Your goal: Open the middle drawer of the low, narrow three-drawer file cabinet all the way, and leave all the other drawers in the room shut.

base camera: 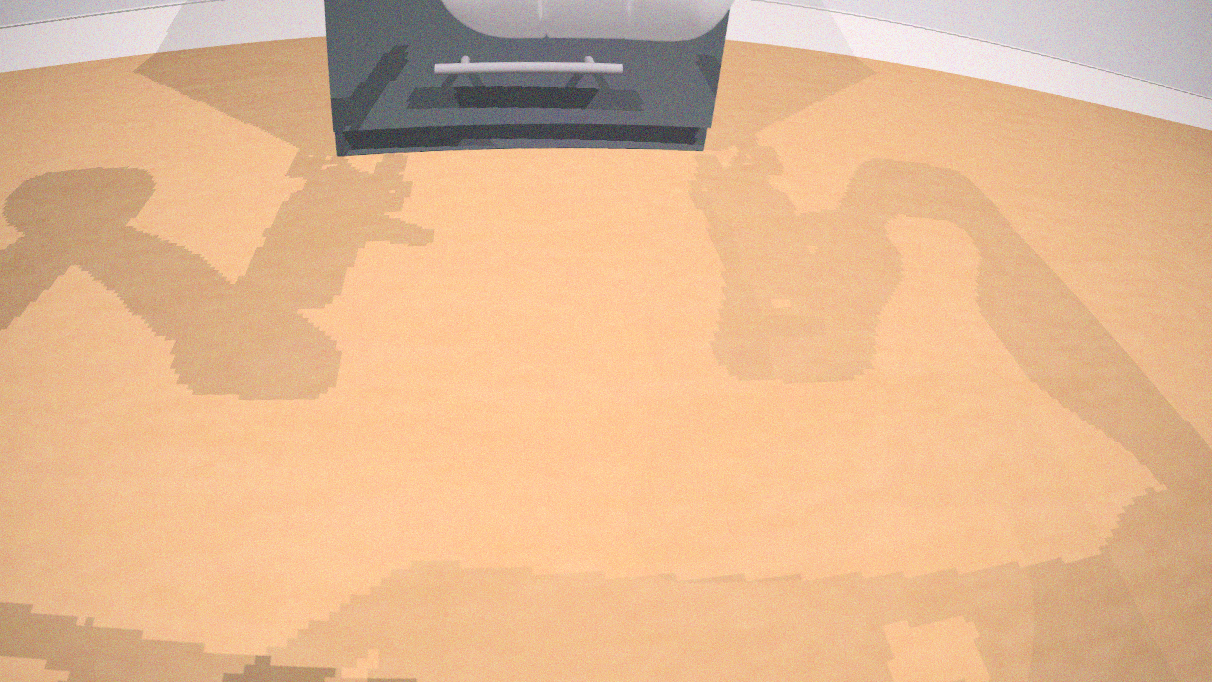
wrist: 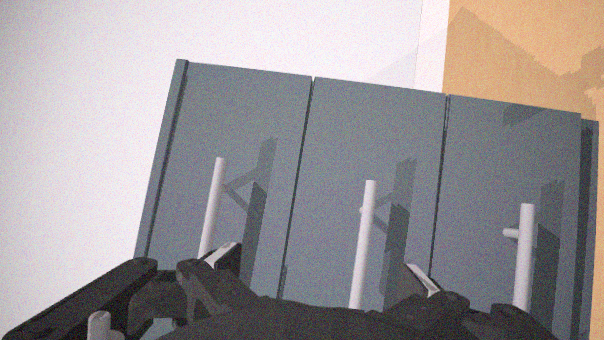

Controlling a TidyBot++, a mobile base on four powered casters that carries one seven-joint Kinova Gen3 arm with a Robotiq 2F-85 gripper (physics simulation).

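Places are measured from the arm's base along level axes (x ahead, y left, z up), in metres.
Pixels of known places: gripper, fingertip midpoint: [wrist: 318,271].
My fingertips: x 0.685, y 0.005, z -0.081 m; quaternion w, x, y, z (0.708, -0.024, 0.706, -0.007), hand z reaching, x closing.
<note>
Behind a point stands the place of what it marks.
The dark grey file cabinet [base camera: 372,33] {z -0.246, x 0.813, y 0.215 m} [wrist: 167,130] {z 0.113, x 0.857, y -0.063 m} shows turned on its side in the wrist view, its top to the left. The middle drawer [wrist: 340,135] {z -0.089, x 0.861, y -0.085 m} is shut, flush with the top drawer [wrist: 240,110] {z 0.030, x 0.863, y -0.098 m} and the bottom drawer [base camera: 669,93] {z -0.316, x 0.863, y -0.097 m} [wrist: 490,155] {z -0.256, x 0.861, y -0.087 m}, also shut. The middle drawer's white bar handle [wrist: 364,240] {z -0.124, x 0.809, y 0.016 m} runs up and down in that view, between the two fingertips, right of their centre; its lower end is hidden by the gripper. My gripper [wrist: 318,271] {z -0.081, x 0.685, y 0.005 m} is open and empty in front of the cabinet. The left fingertip overlaps the top handle [wrist: 212,200] {z 0.030, x 0.811, y 0.002 m} in view.
A pale rounded part of my arm [base camera: 584,15] {z -0.103, x 0.340, y -0.004 m} hangs over the bottom drawer's front in the base camera view. The white wall [base camera: 1059,38] {z -0.263, x 1.566, y -1.067 m} [wrist: 90,125] {z 0.720, x 1.419, y -0.061 m} stands behind the cabinet. The wood floor [base camera: 542,356] {z -0.396, x 0.512, y 0.010 m} [wrist: 505,50] {z -0.396, x 1.122, y -0.323 m} carries shadows of the arm.
</note>
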